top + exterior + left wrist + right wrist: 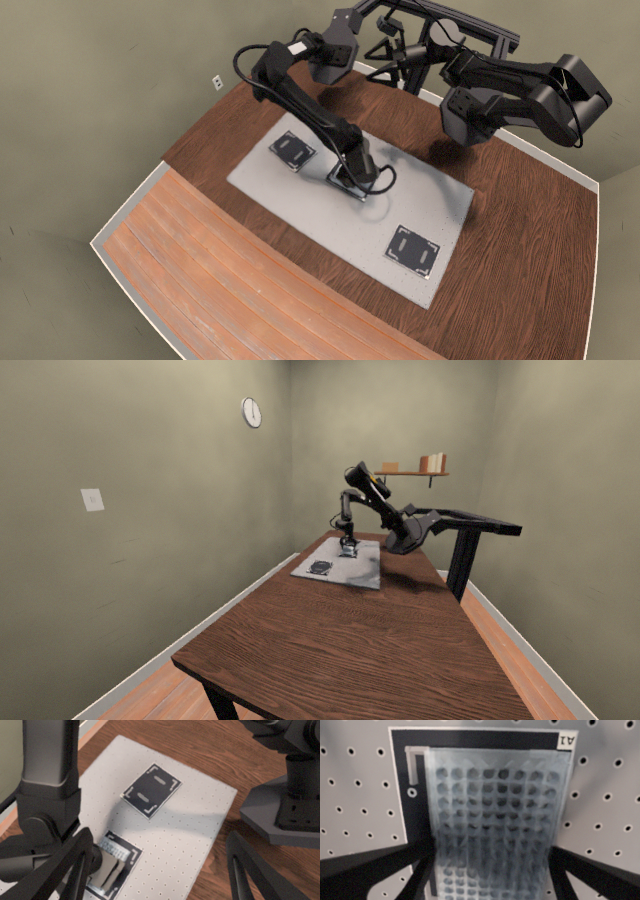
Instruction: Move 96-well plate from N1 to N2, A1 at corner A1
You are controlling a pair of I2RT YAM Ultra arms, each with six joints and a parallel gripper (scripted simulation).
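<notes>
Now: the clear 96-well plate 10 mm below my right hand. Round my right hand: white corner label 70 mm to the left, 40 mm ahead, 20 mm below; black plate nest 30 mm below, 10 mm behind.
</notes>
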